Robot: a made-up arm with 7 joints. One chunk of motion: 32 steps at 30 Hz.
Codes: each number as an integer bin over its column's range. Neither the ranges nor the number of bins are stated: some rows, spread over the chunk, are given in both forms.
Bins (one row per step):
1: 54 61 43 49 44 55 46
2: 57 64 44 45 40 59 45
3: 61 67 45 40 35 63 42
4: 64 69 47 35 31 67 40
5: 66 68 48 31 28 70 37
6: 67 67 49 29 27 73 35
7: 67 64 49 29 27 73 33
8: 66 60 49 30 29 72 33
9: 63 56 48 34 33 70 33
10: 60 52 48 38 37 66 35
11: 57 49 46 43 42 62 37
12: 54 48 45 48 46 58 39
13: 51 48 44 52 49 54 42
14: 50 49 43 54 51 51 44
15: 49 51 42 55 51 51 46
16: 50 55 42 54 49 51 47
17: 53 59 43 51 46 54 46
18: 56 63 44 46 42 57 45
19: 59 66 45 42 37 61 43
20: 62 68 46 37 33 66 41
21: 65 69 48 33 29 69 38
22: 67 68 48 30 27 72 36
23: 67 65 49 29 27 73 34
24: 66 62 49 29 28 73 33
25: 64 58 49 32 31 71 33
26: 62 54 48 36 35 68 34
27: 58 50 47 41 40 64 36
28: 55 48 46 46 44 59 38
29: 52 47 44 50 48 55 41
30: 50 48 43 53 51 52 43
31: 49 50 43 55 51 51 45
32: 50 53 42 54 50 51 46
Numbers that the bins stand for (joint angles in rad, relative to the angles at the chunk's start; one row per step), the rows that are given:
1: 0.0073 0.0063 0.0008 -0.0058 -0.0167 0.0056 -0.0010
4: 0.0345 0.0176 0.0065 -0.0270 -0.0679 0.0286 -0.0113
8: 0.0400 0.0048 0.0093 -0.0345 -0.0758 0.0382 -0.0233
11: 0.0155 -0.0107 0.0051 -0.0148 -0.0245 0.0190 -0.0165
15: -0.0064 -0.0079 -0.0006 0.0033 0.0109 -0.0021 -0.0010
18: 0.0127 0.0091 0.0022 -0.0103 -0.0245 0.0094 -0.0027
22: 0.0427 0.0162 0.0079 -0.0345 -0.0836 0.0382 -0.0182
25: 0.0345 0.0020 0.0093 -0.0315 -0.0679 0.0363 -0.0233
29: 0.0018 -0.0135 0.0022 -0.0042 -0.0009 0.0056 -0.0096
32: -0.0036 -0.0051 -0.0006 0.0018 0.0070 -0.0021 -0.0010
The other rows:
2: 0.0155 0.0105 0.0022 -0.0118 -0.0324 0.0132 -0.0027
3: 0.0264 0.0147 0.0036 -0.0194 -0.0521 0.0209 -0.0079
5: 0.0400 0.0162 0.0079 -0.0330 -0.0797 0.0343 -0.0165
6: 0.0427 0.0147 0.0093 -0.0361 -0.0836 0.0401 -0.0199
7: 0.0427 0.0105 0.0093 -0.0361 -0.0836 0.0401 -0.0233
9: 0.0318 -0.0008 0.0079 -0.0285 -0.0600 0.0343 -0.0233
10: 0.0236 -0.0065 0.0079 -0.0224 -0.0442 0.0267 -0.0199
12: 0.0073 -0.0121 0.0036 -0.0073 -0.0088 0.0113 -0.0130
13: -0.0009 -0.0121 0.0022 -0.0012 0.0030 0.0036 -0.0079
14: -0.0036 -0.0107 0.0008 0.0018 0.0109 -0.0021 -0.0044
16: -0.0036 -0.0022 -0.0006 0.0018 0.0030 -0.0021 0.0007
17: 0.0045 0.0034 0.0008 -0.0027 -0.0088 0.0036 -0.0010
19: 0.0209 0.0133 0.0036 -0.0164 -0.0442 0.0171 -0.0062
20: 0.0291 0.0162 0.0051 -0.0239 -0.0600 0.0267 -0.0096
21: 0.0373 0.0176 0.0079 -0.0300 -0.0758 0.0324 -0.0147
23: 0.0427 0.0119 0.0093 -0.0361 -0.0836 0.0401 -0.0216
24: 0.0400 0.0077 0.0093 -0.0361 -0.0797 0.0401 -0.0233
26: 0.0291 -0.0036 0.0079 -0.0255 -0.0521 0.0305 -0.0216
27: 0.0182 -0.0093 0.0065 -0.0179 -0.0324 0.0228 -0.0182
28: 0.0100 -0.0121 0.0051 -0.0103 -0.0167 0.0132 -0.0147
30: -0.0036 -0.0121 0.0008 0.0003 0.0109 -0.0002 -0.0062
31: -0.0064 -0.0093 0.0008 0.0033 0.0109 -0.0021 -0.0027

